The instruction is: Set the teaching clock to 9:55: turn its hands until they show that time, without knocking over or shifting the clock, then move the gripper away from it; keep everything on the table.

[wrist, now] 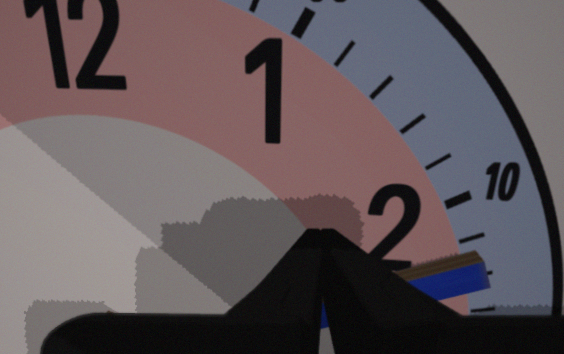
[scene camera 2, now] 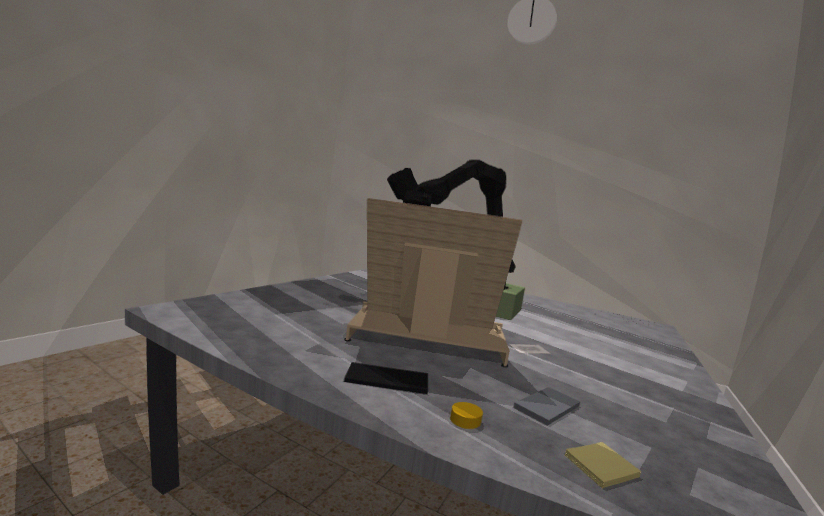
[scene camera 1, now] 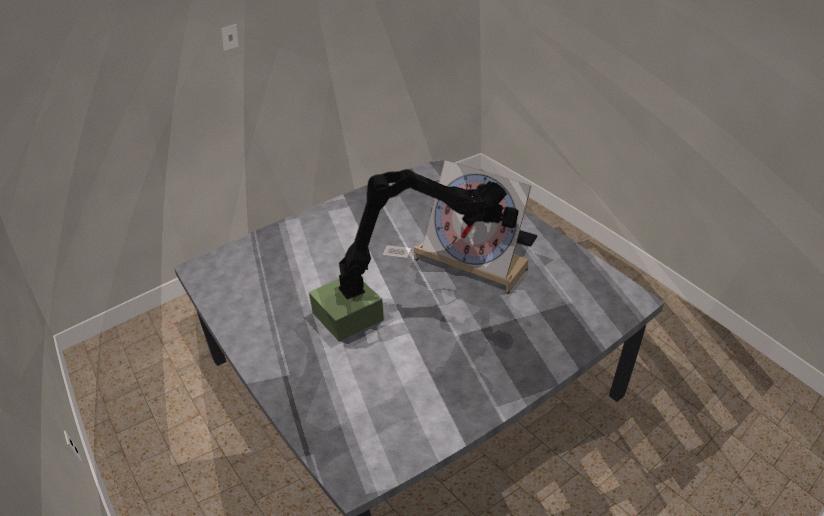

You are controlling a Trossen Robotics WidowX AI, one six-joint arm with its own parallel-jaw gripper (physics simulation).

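Places are measured from the arm's base along level axes (x ahead, y left, z up), in metres.
Pixels of known places: gripper, fingertip midpoint: (wrist: 319, 242) (scene camera 2: 407, 248) (scene camera 1: 497, 211); arm's base at its link origin: (scene camera 1: 351, 290).
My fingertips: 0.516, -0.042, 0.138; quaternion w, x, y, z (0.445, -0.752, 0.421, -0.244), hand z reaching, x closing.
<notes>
For each thing: its middle in the pictures, then the offset to it from my fingertips, as dx, dy, dz.
- teaching clock at the middle of its body: (wrist: 115, 350) (scene camera 2: 436, 267) (scene camera 1: 474, 218) -0.057, +0.051, -0.039
- card at the middle of its body: (scene camera 2: 529, 349) (scene camera 1: 396, 251) -0.246, +0.255, -0.224
- black slab at the middle of its body: (scene camera 2: 387, 377) (scene camera 1: 515, 235) +0.172, +0.107, -0.221
- orange disc at the middle of its body: (scene camera 2: 466, 415) +0.194, +0.281, -0.215
- grey slab at the middle of its body: (scene camera 2: 548, 404) +0.044, +0.377, -0.220
- yellow pad at the middle of its body: (scene camera 2: 602, 463) +0.172, +0.491, -0.219
The teaching clock (scene camera 1: 480, 243) (scene camera 2: 389, 261) stands upright on its wooden base, face away from scene camera 2. Its short red hand (scene camera 1: 467, 230) points between 6 and 7. Its blue minute hand (wrist: 450, 281) points between 2 and 3, near the 12-minute mark; its inner part is mostly hidden behind the fingers. My gripper (scene camera 1: 499, 213) (wrist: 319, 242) is shut and empty, in front of the face inward of the 2. In the wrist view its tips appear just above the blue hand's line; whether they touch it I cannot tell. The clock hides the fingers from scene camera 2.
A card (scene camera 1: 398, 251) (scene camera 2: 530, 349) lies beside the clock. Behind the clock lie a black slab (scene camera 2: 387, 378), an orange disc (scene camera 2: 467, 415), a grey slab (scene camera 2: 546, 405) and a yellow pad (scene camera 2: 602, 464). The arm stands on a green block (scene camera 1: 346, 313) (scene camera 2: 512, 302).
</notes>
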